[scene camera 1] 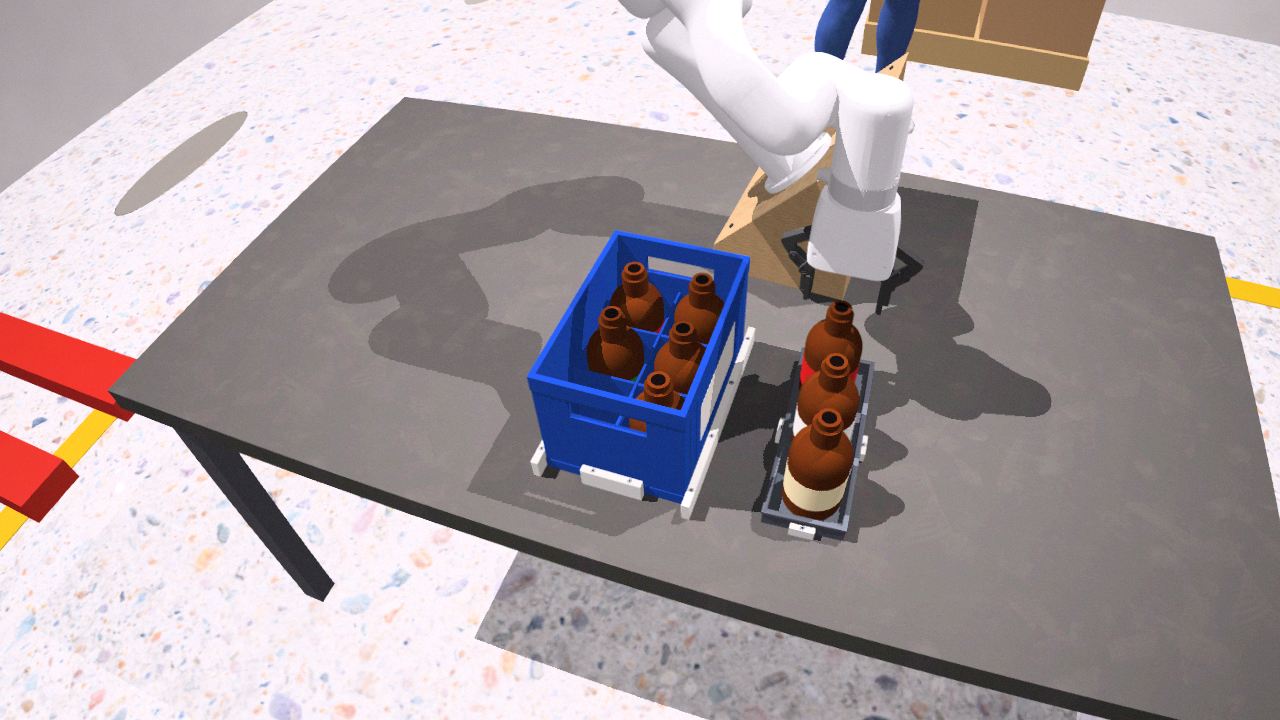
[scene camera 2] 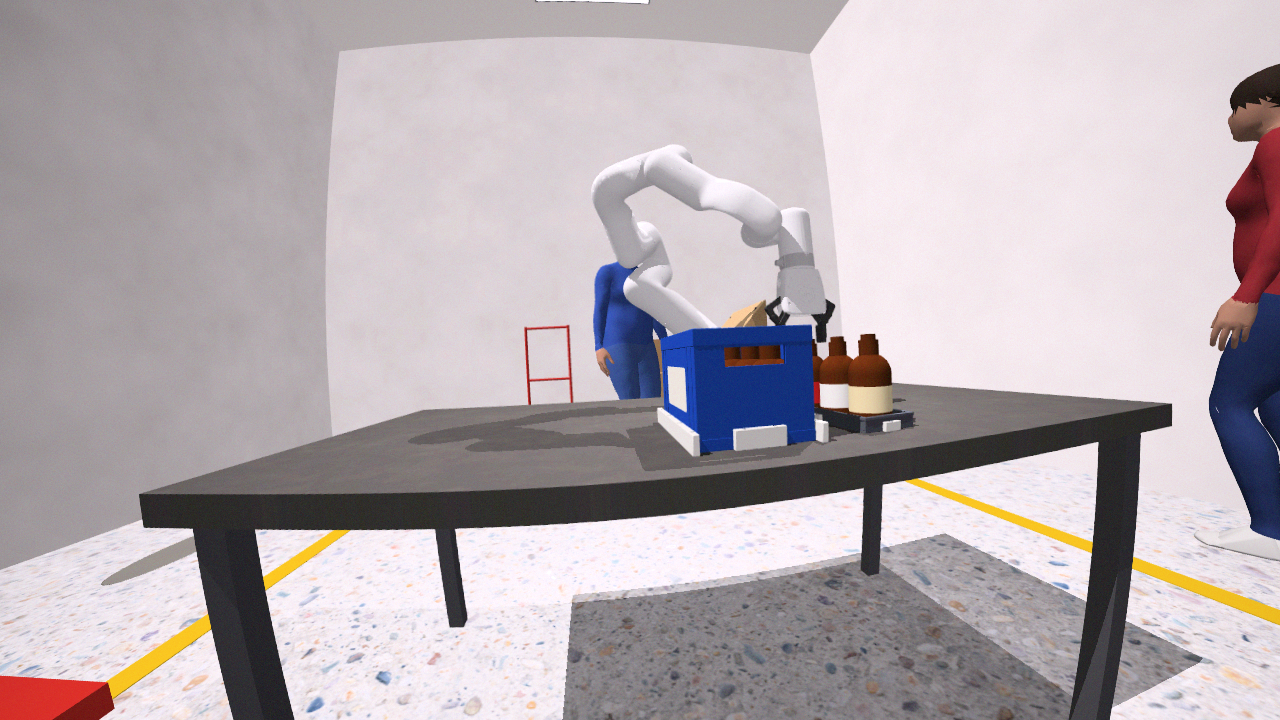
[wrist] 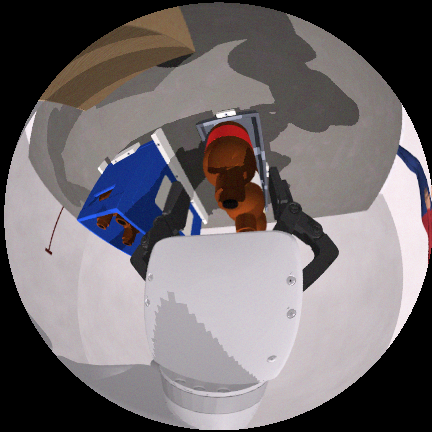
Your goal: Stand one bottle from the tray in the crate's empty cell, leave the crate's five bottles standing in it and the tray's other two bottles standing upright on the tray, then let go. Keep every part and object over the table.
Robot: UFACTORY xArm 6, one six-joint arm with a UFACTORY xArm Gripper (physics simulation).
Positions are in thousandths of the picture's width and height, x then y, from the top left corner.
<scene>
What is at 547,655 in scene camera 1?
A long white rail.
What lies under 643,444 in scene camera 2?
The gripper.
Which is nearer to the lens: the red-label bottle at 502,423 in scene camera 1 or the cream-label bottle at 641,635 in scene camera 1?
The cream-label bottle.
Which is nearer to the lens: the cream-label bottle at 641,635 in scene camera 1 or the red-label bottle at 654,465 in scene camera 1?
The cream-label bottle.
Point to a cream-label bottle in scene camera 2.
679,522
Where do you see a white-label bottle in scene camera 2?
651,520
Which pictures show the white-label bottle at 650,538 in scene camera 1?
Scene camera 1, scene camera 2 and the wrist view: all of them.
</scene>
